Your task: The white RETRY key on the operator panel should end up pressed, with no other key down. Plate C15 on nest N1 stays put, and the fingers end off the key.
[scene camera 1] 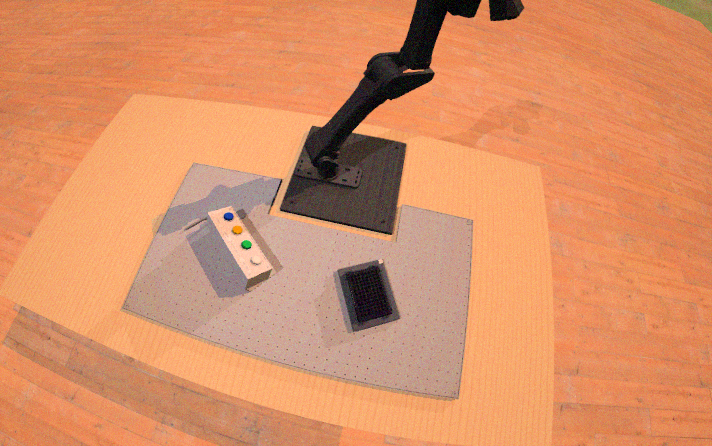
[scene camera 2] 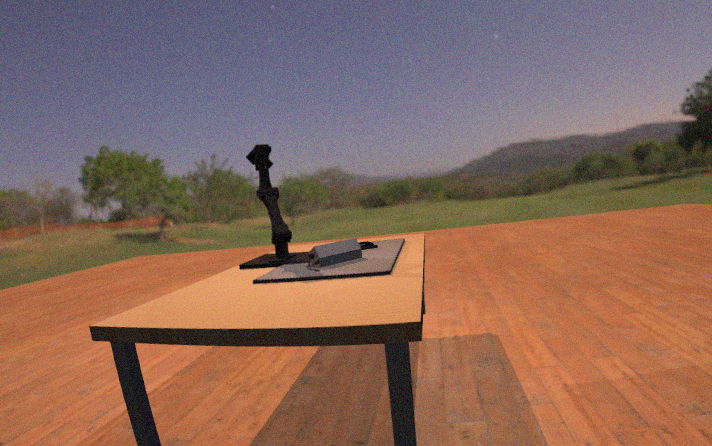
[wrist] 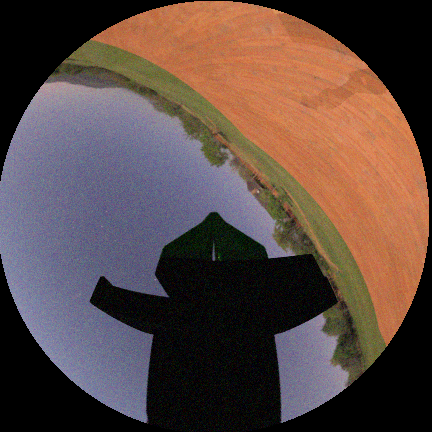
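Pixels of known places: gripper, between the fingertips: [scene camera 2: 252,157] [wrist: 213,217]; arm's base, origin of its link: [scene camera 1: 328,173] [scene camera 2: 282,259].
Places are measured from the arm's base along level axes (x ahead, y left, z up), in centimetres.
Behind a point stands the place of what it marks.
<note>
The white RETRY key [scene camera 1: 255,260] {z 6.8, x 33.0, y -9.4 cm} is the round key at the near end of the pale operator panel [scene camera 1: 256,274] {z 6.7, x 36.2, y -8.0 cm} [scene camera 2: 338,252] {z 3.8, x 32.3, y -20.2 cm} in the first scene view. Green [scene camera 1: 246,244] {z 6.6, x 29.7, y -13.2 cm}, orange [scene camera 1: 237,230] {z 6.6, x 26.7, y -16.9 cm} and blue [scene camera 1: 228,216] {z 6.7, x 23.6, y -20.9 cm} keys stand in a row beside it. I cannot tell from this height whether any key is down. The dark gridded plate C15 [scene camera 1: 369,294] {z 2.1, x 33.6, y 19.3 cm} lies in the grey nest N1 [scene camera 1: 388,283] {z 0.8, x 29.5, y 23.6 cm}, right of the panel. My gripper [wrist: 213,217] {z 55.4, x -27.3, y 40.1 cm} is shut, its green fingertips together with nothing between them. It is raised high, well away from the panel; its fingertips are outside the first scene view.
The grey perforated board [scene camera 1: 294,336] {z -0.4, x 47.7, y 3.7 cm} carries the panel and the nest on the wooden table [scene camera 1: 504,336] {z -1.7, x 37.3, y 58.4 cm} [scene camera 2: 210,309] {z -1.7, x 7.1, y -80.5 cm}. The black arm base [scene camera 1: 378,199] {z -0.1, x 5.4, y 16.6 cm} stands behind the board. A small handle-like part [scene camera 1: 195,224] {z -0.1, x 26.0, y -34.0 cm} sticks out at the panel's left side.
</note>
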